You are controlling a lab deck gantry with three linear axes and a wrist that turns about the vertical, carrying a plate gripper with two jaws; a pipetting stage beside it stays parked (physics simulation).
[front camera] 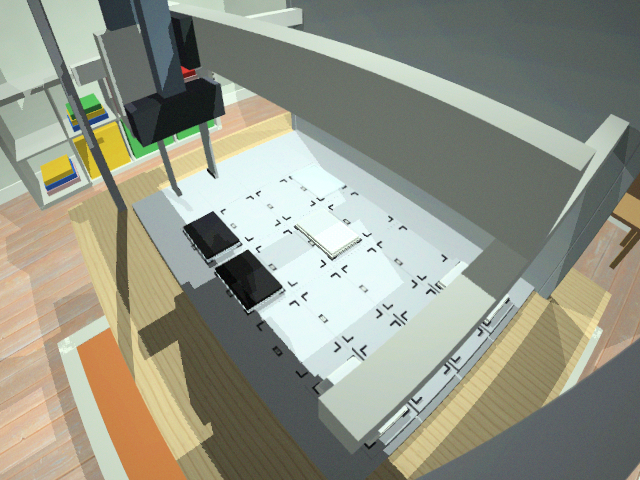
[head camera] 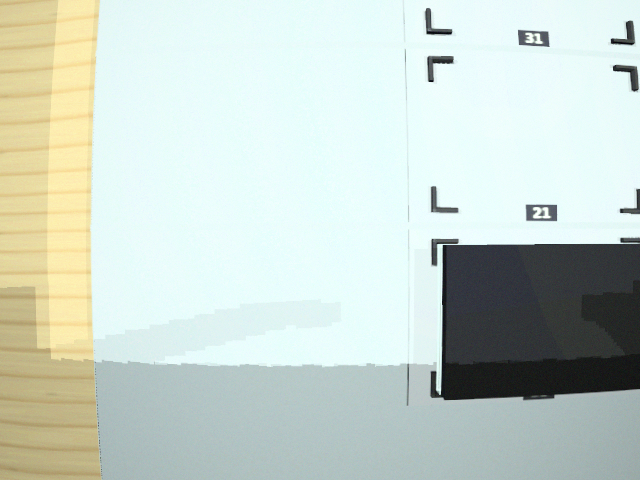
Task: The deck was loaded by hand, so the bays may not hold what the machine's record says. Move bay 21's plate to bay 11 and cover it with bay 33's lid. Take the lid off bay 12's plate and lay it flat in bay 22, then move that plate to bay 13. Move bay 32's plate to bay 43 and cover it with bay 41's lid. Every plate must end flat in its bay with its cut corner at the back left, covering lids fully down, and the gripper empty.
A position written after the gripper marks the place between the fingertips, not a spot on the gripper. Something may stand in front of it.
Observation:
In view: the gripper (front camera: 195,183), a pale lid (front camera: 321,184), a black lid (front camera: 249,280), a black lid (head camera: 518,320) and a bay 33 (front camera: 388,284).
The head camera view misses the pale lid: it is out of frame.

